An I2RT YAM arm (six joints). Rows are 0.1 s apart.
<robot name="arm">
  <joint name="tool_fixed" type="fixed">
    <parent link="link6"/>
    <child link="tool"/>
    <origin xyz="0 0 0" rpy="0 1.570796 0"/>
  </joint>
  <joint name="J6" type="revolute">
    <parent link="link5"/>
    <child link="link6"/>
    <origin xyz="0.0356 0 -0.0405"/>
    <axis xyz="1 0 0"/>
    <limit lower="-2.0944" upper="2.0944"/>
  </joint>
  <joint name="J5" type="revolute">
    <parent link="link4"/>
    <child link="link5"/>
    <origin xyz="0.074 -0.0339 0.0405"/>
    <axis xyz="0 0 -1"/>
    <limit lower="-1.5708" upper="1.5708"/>
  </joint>
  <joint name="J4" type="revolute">
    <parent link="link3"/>
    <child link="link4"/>
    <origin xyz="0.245 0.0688 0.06"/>
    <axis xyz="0 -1 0"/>
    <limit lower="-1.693" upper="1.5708"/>
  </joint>
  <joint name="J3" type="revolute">
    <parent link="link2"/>
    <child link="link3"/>
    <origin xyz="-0.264 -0.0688 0"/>
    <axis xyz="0 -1 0"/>
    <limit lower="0" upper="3.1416"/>
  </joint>
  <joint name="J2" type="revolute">
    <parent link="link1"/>
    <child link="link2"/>
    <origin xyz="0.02 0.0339 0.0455"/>
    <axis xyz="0 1 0"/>
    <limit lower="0" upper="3.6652"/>
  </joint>
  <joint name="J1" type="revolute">
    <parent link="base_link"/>
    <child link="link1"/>
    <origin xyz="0 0 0.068"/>
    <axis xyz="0 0 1"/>
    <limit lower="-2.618" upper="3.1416"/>
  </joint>
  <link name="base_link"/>
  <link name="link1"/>
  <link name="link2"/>
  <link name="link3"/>
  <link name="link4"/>
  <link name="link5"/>
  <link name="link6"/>
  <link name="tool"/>
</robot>
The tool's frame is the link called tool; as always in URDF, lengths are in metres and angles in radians.
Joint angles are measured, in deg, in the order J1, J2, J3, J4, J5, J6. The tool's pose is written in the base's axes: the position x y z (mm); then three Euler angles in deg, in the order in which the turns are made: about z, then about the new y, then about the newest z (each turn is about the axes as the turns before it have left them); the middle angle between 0 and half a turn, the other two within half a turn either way. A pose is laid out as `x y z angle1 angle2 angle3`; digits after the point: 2 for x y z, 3 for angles.
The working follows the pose.
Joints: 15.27 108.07 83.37 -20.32 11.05 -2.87
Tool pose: 413.29 105.76 239.55 -0.174 133.967 -13.727
Where each joint sits with the arm in this pose, in the base's axes (m; each line is computed from the numbers above, not from the rounded line before):
J1: 0.0000 0.0000 0.0680
J2: 0.0104 0.0380 0.1135
J3: 0.1075 -0.0068 0.3645
J4: 0.3283 0.1248 0.3166
J5: 0.4153 0.1134 0.2929
J6: 0.4133 0.1058 0.2396
the tool: 0.4133 0.1058 0.2396

